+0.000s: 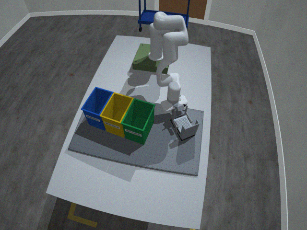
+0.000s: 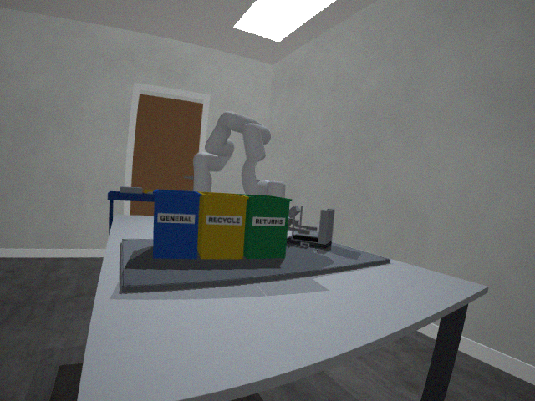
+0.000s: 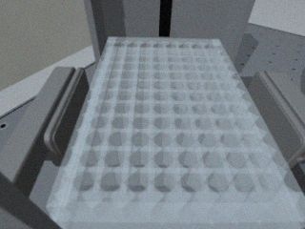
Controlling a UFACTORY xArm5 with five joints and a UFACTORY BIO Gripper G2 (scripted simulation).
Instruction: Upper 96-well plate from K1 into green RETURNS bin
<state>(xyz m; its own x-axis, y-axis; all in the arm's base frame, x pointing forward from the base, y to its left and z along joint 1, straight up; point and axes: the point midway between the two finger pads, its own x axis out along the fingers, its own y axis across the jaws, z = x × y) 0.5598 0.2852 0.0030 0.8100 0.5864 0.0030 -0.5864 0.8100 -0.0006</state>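
The black plate lies 2 cm ahead of my hand, 1 cm to the left of it and 3 cm below it. From my hand the other things lie so: blue general bin: 5 cm ahead, 51 cm to the right, 4 cm above; green returns bin: 8 cm ahead, 25 cm to the right, 4 cm above; yellow recycle bin: 6 cm ahead, 38 cm to the right, 4 cm above.
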